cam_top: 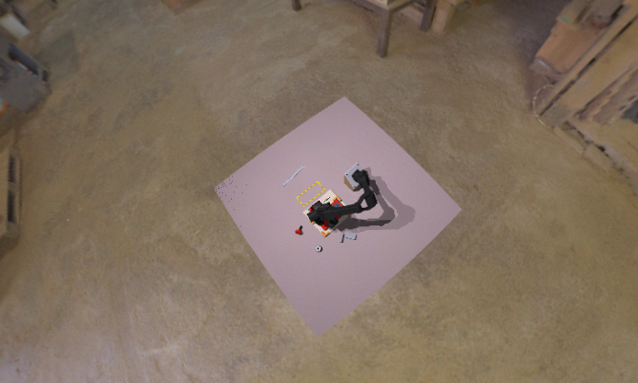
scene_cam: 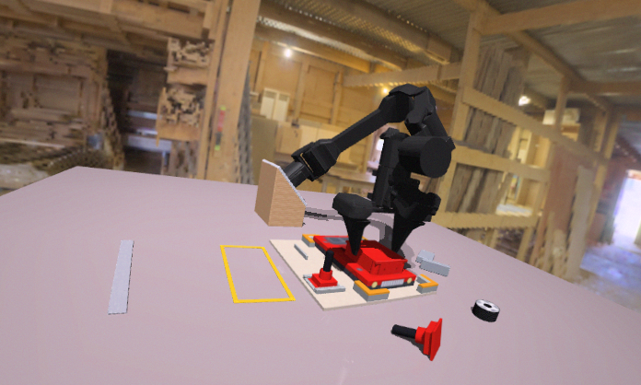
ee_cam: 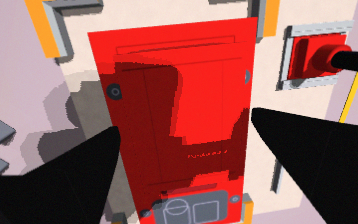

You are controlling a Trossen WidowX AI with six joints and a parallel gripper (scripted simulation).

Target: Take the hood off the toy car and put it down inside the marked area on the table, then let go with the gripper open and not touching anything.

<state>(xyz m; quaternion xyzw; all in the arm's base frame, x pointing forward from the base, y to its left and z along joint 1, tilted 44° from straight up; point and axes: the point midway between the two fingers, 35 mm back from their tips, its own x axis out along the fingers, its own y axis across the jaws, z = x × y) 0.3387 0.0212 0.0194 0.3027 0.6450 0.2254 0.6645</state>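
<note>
Right now my gripper tip is right at the hood. From my gripper tip the other things lie so: black wheel 18 cm ahead, 10 cm to the left, 3 cm below; then fixture board 3 cm behind, 1 cm to the right, 3 cm below; then grey strip 8 cm behind, 39 cm to the right, 4 cm below.
</note>
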